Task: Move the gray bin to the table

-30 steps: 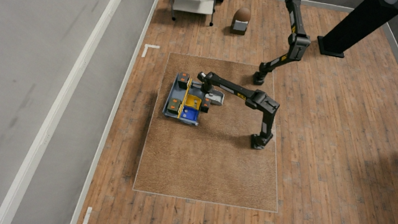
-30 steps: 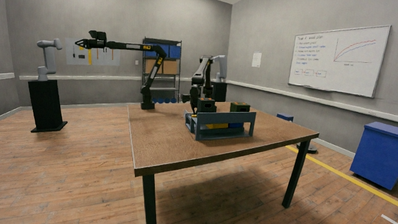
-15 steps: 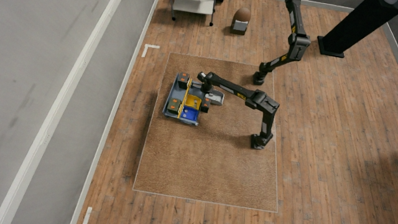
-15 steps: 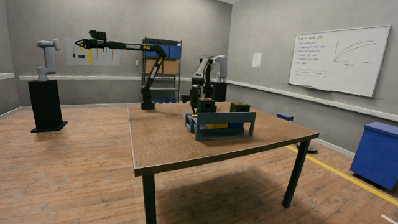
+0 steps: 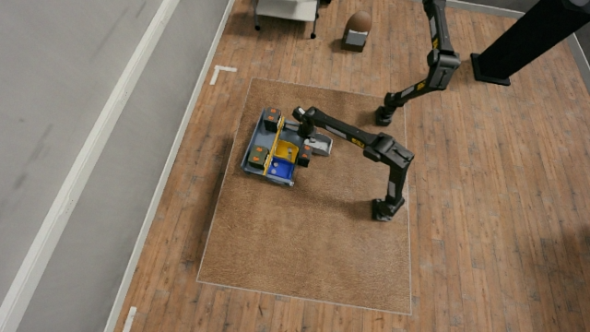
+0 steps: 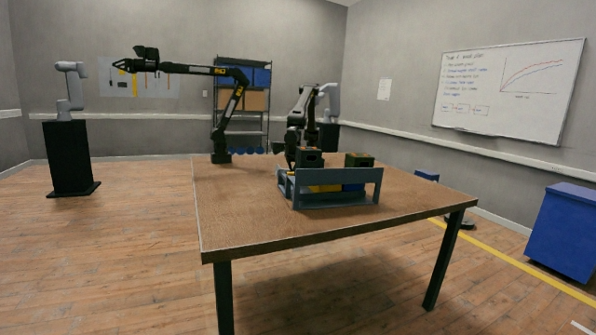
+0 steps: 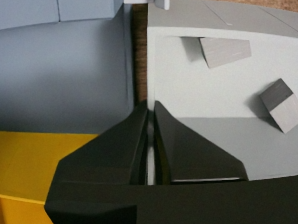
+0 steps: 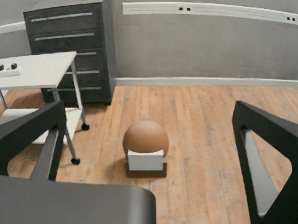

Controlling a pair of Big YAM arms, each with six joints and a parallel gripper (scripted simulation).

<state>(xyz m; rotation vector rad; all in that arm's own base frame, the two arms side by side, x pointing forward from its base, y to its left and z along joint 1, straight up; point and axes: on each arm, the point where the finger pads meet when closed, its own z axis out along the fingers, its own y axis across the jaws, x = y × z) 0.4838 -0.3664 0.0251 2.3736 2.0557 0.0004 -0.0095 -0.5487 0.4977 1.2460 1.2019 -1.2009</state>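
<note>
My left hand is 80 mm past the gray open bin, 10 mm to the right of it and 30 mm above it. From my left hand the other things lie so: blue-gray shelf: 150 mm ahead, 100 mm to the left; yellow bin: 120 mm ahead, 100 mm to the left, 20 mm below; blue bin: 130 mm ahead, 210 mm to the left, 20 mm below.
</note>
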